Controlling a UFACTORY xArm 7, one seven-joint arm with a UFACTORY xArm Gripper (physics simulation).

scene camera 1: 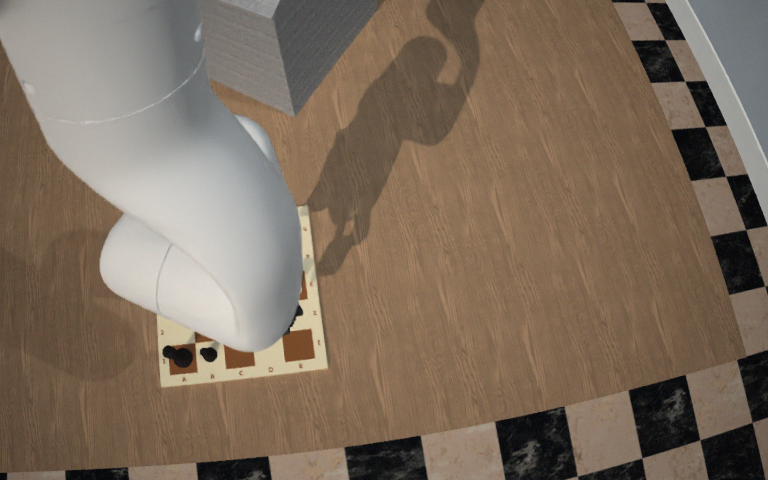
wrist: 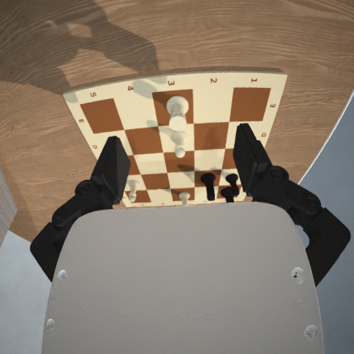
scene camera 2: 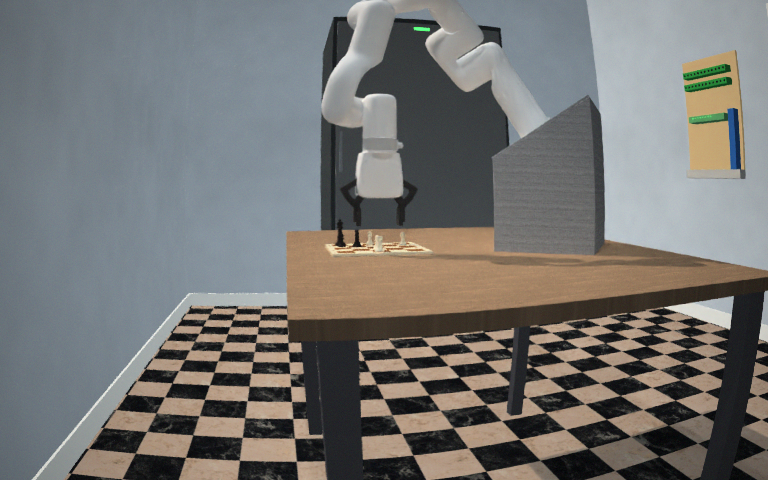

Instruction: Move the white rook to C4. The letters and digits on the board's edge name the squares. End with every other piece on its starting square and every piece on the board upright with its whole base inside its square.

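Places are measured from the arm's base along level axes (x down, y back, z left), in metres.
Pixels of known places: gripper, fingertip midpoint: (scene camera 2: 379, 225); arm's base at its link origin: (scene camera 2: 542, 140).
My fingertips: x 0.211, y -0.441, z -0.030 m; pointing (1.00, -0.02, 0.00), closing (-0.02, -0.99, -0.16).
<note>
Ahead of a thing's pixels: the offset from my fingertips to its middle. "*": to the spot under its first point. Level surfaces: height alone.
The white rook {dx +0.039, dy -0.001, dz +0.004 m} (scene camera 2: 378, 243) (wrist: 177, 112) stands upright on E3 of the board {* dx +0.055, dy -0.095, dz +0.009 m} (scene camera 1: 321, 357) (scene camera 2: 338, 254) (wrist: 276, 90). A white pawn (wrist: 180, 142) stands beside it on D3. C4 bears no piece in the wrist view. My gripper (scene camera 2: 378, 222) (wrist: 178, 143) is open and empty, above the board and higher than the rook. Its fingers stand wide to either side of the rook's and pawn's file in the wrist view. In scene camera 1 the arm hides the rook and most of the gripper.
White pieces stand on B5 (wrist: 133, 189) and A3 (wrist: 184, 197). Black pieces stand on B2 (wrist: 209, 185), B1 {dx +0.040, dy -0.048, dz -0.126 m} (scene camera 1: 208, 354) (wrist: 232, 181) and A1, the tall king {dx +0.024, dy -0.040, dz -0.162 m} (scene camera 1: 182, 357) (scene camera 2: 339, 234). A grey block (scene camera 1: 246, 62) (scene camera 2: 546, 192) stands on the table {dx +0.062 m} (scene camera 1: 509, 254) (scene camera 2: 453, 288).
</note>
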